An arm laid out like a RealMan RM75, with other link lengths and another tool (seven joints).
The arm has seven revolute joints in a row. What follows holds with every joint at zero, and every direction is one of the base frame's. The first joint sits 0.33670 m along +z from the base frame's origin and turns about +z. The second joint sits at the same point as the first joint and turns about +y. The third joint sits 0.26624 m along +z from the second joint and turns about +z. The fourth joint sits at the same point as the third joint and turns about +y. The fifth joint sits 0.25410 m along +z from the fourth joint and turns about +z. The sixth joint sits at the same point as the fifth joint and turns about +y. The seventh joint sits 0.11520 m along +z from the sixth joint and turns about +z. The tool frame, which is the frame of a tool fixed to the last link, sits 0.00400 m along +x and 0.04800 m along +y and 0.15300 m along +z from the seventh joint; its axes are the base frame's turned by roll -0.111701, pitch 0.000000 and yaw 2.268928 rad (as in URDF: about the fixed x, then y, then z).
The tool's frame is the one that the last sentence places.
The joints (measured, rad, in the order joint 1, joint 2, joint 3, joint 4, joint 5, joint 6, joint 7), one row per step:
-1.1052, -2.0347, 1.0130, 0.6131, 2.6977, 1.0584, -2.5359
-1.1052, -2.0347, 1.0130, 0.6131, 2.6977, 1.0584, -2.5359
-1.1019, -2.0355, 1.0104, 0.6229, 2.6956, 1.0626, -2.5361
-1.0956, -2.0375, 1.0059, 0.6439, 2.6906, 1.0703, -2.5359
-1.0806, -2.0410, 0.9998, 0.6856, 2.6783, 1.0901, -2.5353
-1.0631, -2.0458, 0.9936, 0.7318, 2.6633, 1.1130, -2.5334
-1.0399, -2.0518, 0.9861, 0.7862, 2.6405, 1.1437, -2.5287
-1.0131, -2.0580, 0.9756, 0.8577, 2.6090, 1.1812, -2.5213
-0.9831, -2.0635, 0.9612, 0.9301, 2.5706, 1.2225, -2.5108
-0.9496, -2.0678, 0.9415, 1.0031, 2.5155, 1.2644, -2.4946
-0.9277, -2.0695, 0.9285, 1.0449, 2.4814, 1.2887, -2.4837
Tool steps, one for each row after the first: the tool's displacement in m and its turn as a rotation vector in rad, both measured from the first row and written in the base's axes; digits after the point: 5 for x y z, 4 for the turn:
0.00000, 0.00000, 0.00000, 0.0000, 0.0000, 0.0000
0.00157, 0.00043, 0.00148, 0.0028, -0.0053, -0.0009
0.00547, 0.00152, 0.00453, 0.0091, -0.0160, -0.0051
0.01177, 0.00183, 0.01027, 0.0166, -0.0365, -0.0109
0.01847, 0.00108, 0.01620, 0.0225, -0.0593, -0.0178
0.02580, -0.00177, 0.02286, 0.0248, -0.0893, -0.0248
0.03735, -0.00454, 0.03349, 0.0316, -0.1280, -0.0418
0.04829, -0.00906, 0.04557, 0.0369, -0.1721, -0.0592
0.06078, -0.01478, 0.05998, 0.0433, -0.2299, -0.0818
0.06659, -0.01862, 0.06946, 0.0484, -0.2635, -0.0954

